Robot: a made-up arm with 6 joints. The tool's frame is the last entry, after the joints.
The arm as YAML. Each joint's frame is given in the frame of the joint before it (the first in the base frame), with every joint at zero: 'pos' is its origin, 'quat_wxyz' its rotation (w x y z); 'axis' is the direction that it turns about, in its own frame. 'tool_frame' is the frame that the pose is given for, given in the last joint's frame.
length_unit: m
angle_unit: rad
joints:
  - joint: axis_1
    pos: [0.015, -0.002, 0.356]
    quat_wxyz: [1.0, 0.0, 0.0, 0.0]
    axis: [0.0, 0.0, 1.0]
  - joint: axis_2
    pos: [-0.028, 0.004, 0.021]
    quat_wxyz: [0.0, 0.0, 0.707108, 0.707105]
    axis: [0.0, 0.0, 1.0]
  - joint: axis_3
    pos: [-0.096, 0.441, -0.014]
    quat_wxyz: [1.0, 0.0, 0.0, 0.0]
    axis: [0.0, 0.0, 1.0]
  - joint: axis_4
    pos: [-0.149, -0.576, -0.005]
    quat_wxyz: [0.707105, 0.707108, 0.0, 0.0]
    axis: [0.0, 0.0, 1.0]
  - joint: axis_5
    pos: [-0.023, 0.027, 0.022]
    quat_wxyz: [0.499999, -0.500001, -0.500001, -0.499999]
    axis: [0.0, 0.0, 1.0]
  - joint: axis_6
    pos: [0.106, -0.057, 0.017]
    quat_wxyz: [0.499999, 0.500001, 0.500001, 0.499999]
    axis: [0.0, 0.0, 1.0]
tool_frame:
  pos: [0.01, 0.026, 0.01]
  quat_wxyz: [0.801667, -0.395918, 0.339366, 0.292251]
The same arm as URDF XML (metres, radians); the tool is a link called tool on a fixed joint. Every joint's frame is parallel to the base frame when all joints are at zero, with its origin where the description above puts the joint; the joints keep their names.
<robot name="arm">
  <joint name="tool_joint" type="fixed">
    <parent link="link6"/>
    <child link="tool"/>
    <origin xyz="-0.0100 0.0260 -0.0100" rpy="2.3783 -0.8876 2.8195"/>
  </joint>
  <joint name="axis_6" type="continuous">
    <parent link="link5"/>
    <child link="link6"/>
    <origin xyz="0.0570 0.0170 -0.1060"/>
    <axis xyz="0 0 -1"/>
  </joint>
  <joint name="axis_5" type="continuous">
    <parent link="link4"/>
    <child link="link5"/>
    <origin xyz="0.0230 0.0270 -0.0220"/>
    <axis xyz="0 1 0"/>
  </joint>
  <joint name="axis_4" type="continuous">
    <parent link="link3"/>
    <child link="link4"/>
    <origin xyz="0.1490 -0.0050 -0.5760"/>
    <axis xyz="0 0 -1"/>
  </joint>
  <joint name="axis_3" type="continuous">
    <parent link="link2"/>
    <child link="link3"/>
    <origin xyz="0.0960 -0.0140 0.4410"/>
    <axis xyz="0 1 0"/>
  </joint>
  <joint name="axis_2" type="continuous">
    <parent link="link1"/>
    <child link="link2"/>
    <origin xyz="-0.0280 0.0040 0.0210"/>
    <axis xyz="0 1 0"/>
  </joint>
  <joint name="axis_1" type="continuous">
    <parent link="base"/>
    <child link="link1"/>
    <origin xyz="0.0150 -0.0020 0.3560"/>
    <axis xyz="0 0 1"/>
  </joint>
  <link name="base"/>
  <link name="link1"/>
  <link name="link2"/>
  <link name="link3"/>
  <link name="link4"/>
  <link name="link5"/>
  <link name="link6"/>
  <link name="tool"/>
</robot>

